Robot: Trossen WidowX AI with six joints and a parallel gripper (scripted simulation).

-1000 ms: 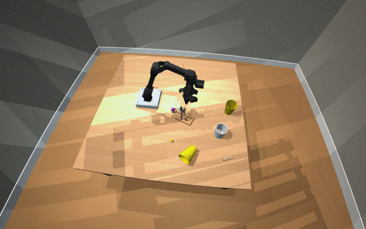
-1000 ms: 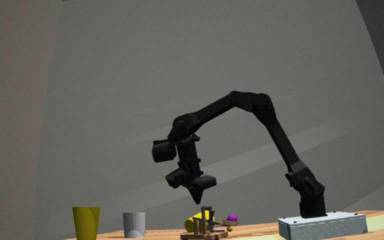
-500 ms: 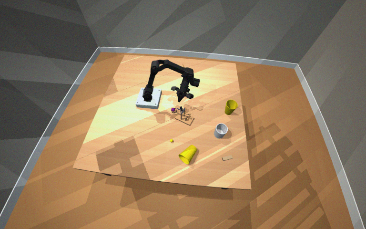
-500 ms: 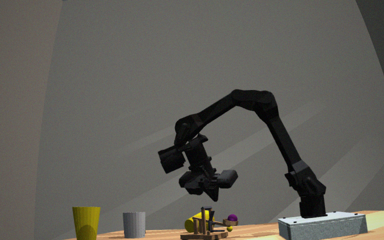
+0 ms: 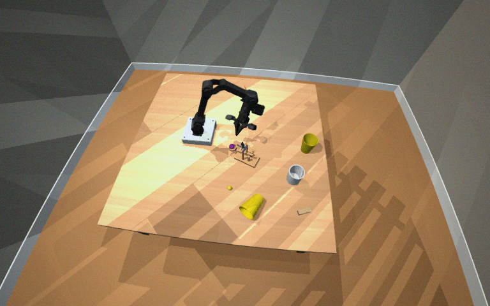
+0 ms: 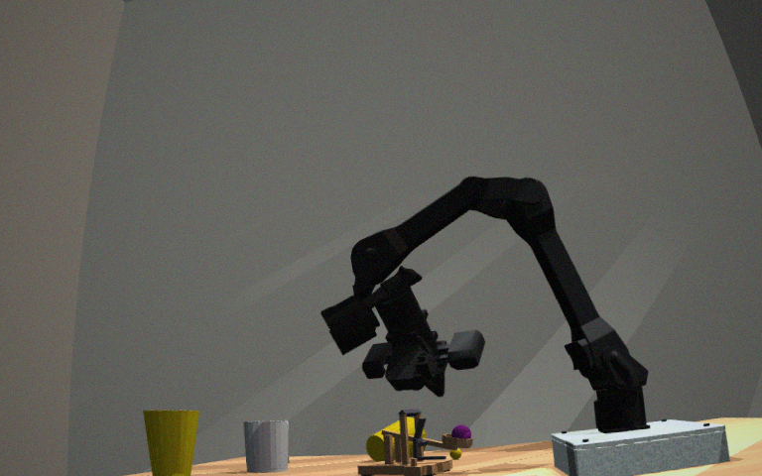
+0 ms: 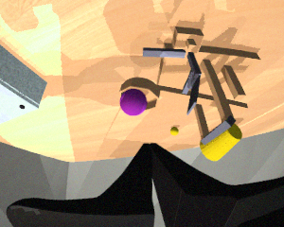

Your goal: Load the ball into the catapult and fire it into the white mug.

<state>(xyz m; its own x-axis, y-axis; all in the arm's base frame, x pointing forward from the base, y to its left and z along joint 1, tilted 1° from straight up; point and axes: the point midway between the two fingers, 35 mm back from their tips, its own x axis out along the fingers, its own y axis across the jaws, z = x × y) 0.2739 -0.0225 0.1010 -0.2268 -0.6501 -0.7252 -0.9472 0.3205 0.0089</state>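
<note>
Right now my gripper tip is 20 mm past the purple ball, 40 mm to the left of it and 70 mm above it. From my gripper tip the other things lie so: white mug 380 mm ahead, 160 mm to the right, 100 mm below; then wooden catapult 50 mm ahead, 40 mm to the right, 80 mm below; then yellow ball 10 mm ahead, 290 mm to the right, 120 mm below.
</note>
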